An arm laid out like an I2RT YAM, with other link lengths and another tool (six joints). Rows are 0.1 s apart.
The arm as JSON. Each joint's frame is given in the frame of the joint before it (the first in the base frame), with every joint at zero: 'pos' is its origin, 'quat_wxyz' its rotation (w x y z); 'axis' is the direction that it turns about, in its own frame. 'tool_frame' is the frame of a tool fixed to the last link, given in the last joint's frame.
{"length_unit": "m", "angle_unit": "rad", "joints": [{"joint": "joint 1", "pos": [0.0, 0.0, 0.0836], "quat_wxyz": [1.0, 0.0, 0.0, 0.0], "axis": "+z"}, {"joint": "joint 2", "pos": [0.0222, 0.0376, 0.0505], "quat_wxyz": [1.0, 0.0, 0.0, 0.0], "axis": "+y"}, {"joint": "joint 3", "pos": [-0.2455, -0.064, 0.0], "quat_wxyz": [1.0, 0.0, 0.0, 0.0], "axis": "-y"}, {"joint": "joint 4", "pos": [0.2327, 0.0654, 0.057], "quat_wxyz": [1.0, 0.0, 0.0, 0.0], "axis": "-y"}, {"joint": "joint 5", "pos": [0.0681, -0.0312, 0.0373], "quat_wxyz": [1.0, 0.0, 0.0, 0.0], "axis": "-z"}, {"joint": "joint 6", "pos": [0.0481, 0.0, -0.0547], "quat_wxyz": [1.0, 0.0, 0.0, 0.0], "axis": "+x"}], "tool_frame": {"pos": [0.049, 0.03, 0.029], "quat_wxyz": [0.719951, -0.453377, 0.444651, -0.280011]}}
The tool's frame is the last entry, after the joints.
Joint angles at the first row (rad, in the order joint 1, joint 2, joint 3, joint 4, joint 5, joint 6):
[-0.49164, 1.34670, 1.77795, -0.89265, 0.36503, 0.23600]
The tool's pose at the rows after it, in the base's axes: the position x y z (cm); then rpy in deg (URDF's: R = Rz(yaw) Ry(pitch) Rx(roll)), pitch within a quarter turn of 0, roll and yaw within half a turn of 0:
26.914 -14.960 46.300 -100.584 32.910 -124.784
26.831 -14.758 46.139 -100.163 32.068 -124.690
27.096 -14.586 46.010 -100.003 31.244 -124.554
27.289 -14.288 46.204 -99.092 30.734 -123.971
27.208 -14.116 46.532 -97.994 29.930 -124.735
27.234 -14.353 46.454 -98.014 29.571 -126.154
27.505 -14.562 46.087 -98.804 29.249 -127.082
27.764 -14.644 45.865 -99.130 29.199 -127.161
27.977 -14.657 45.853 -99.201 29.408 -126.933
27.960 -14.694 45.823 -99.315 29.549 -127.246
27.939 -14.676 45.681 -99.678 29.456 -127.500
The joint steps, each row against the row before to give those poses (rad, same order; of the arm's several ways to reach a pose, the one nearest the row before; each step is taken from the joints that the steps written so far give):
[0.01405, -0.03697, -0.05595, 0.05196, 0.04407, -0.03543]
[0.00887, -0.01418, -0.02388, 0.01807, 0.01652, -0.01031]
[0.01356, 0.00056, -0.00913, 0.01379, 0.01747, -0.00902]
[0.01665, -0.00140, -0.00258, 0.01532, 0.01777, -0.00459]
[0.01812, -0.00326, 0.00145, 0.00898, 0.04437, 0.00054]
[0.00236, 0.00583, 0.00095, 0.00070, 0.02724, 0.00532]
[0.00078, 0.01079, -0.00142, -0.00156, 0.01051, 0.00157]
[0.00074, 0.00678, -0.00266, 0.00442, -0.00072, 0.00000]
[0.00117, 0.00716, 0.00541, 0.00026, -0.00465, 0.00247]
[0.00013, 0.00132, 0.00144, -0.00388, 0.00309, 0.00514]
[0.00100, -0.00093, -0.00323, -0.00386, 0.00223, 0.00081]

